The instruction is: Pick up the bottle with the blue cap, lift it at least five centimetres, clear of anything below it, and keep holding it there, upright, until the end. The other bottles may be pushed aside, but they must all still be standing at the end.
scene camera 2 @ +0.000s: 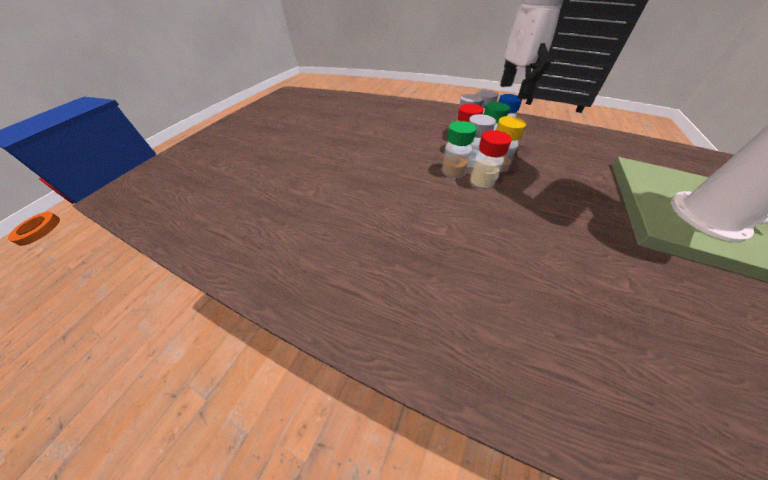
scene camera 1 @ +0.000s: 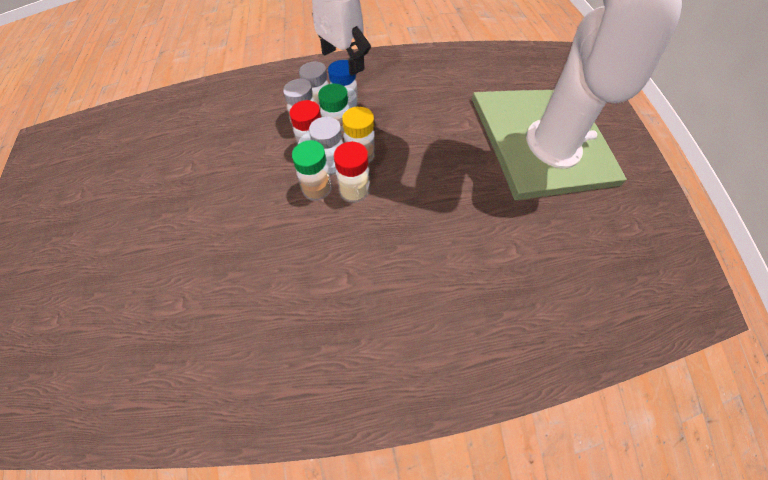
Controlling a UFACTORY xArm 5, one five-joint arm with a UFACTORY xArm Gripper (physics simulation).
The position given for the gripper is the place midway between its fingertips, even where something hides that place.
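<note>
Scene camera 2 shows the gripper [scene camera 2: 514, 92], which is also in view in scene camera 1 [scene camera 1: 342, 62]. A yellow-capped bottle [scene camera 1: 358, 122] [scene camera 2: 513, 126] is in view as well. The scene also includes a green-capped bottle [scene camera 1: 333, 98], a blue-capped bottle [scene camera 1: 338, 71], a red-capped bottle [scene camera 1: 303, 113] and another green-capped bottle [scene camera 1: 309, 158].
</note>
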